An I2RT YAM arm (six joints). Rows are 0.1 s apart.
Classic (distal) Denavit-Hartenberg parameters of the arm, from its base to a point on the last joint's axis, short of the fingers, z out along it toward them. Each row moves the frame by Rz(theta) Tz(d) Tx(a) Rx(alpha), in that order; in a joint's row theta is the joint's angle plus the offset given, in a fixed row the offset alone. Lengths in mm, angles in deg.
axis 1: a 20, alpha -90, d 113.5, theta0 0
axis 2: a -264, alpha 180, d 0, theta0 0
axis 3: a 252.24, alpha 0, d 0, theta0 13.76
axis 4: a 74, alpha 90, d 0, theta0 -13.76
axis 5: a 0, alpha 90, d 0, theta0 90
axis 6: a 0, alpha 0, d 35.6, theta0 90
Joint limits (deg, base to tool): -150..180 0..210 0..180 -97..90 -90..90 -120..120
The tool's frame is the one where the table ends.
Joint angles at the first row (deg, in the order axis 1, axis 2, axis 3, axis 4, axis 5, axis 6):
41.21, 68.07, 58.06, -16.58, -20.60, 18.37
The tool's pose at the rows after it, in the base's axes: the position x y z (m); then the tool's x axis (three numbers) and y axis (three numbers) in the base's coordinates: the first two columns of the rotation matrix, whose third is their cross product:
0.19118 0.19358 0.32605 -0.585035 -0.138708 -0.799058 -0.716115 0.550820 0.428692
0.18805 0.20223 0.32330 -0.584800 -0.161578 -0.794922 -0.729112 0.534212 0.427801
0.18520 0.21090 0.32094 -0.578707 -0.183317 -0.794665 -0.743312 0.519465 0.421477
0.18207 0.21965 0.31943 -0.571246 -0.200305 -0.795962 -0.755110 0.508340 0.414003
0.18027 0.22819 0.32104 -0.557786 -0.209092 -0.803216 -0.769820 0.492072 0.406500
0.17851 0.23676 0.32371 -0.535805 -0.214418 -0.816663 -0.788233 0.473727 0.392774
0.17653 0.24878 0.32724 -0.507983 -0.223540 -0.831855 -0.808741 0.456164 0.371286
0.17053 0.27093 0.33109 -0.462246 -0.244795 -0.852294 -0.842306 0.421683 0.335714
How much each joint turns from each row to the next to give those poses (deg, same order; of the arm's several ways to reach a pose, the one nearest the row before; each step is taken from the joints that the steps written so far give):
1.55, 0.62, 0.24, 0.26, 0.37, -0.02
1.80, 1.00, 0.22, 0.24, 0.24, -0.04
1.72, 1.07, 0.31, 0.40, 0.46, -0.29
1.77, 1.05, 0.44, 0.43, 0.83, -0.13
1.45, 1.14, 0.96, 0.68, 0.46, -0.22
1.39, 1.09, 1.02, 1.01, 0.55, -0.55
1.84, 1.73, 1.75, 0.83, 1.09, -0.83
3.45, 3.12, 2.93, 1.18, 1.79, -1.44

